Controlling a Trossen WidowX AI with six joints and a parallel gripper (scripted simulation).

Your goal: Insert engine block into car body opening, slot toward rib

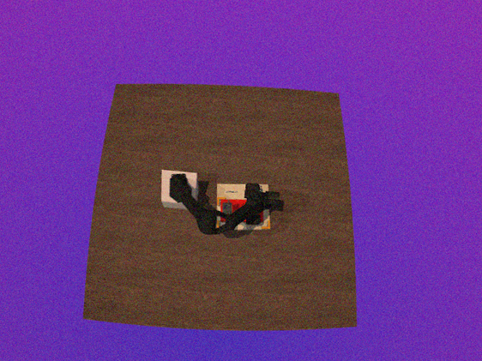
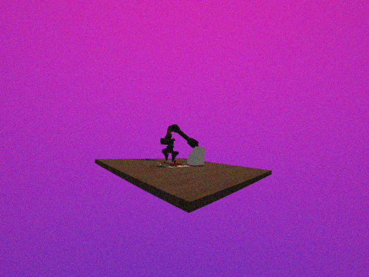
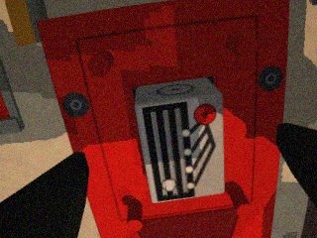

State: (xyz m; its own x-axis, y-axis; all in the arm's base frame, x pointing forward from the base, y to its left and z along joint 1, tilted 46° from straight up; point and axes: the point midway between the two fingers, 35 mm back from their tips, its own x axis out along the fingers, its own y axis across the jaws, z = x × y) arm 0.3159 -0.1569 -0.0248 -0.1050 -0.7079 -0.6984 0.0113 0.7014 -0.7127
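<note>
My gripper tip is 20 mm above the engine block.
</note>
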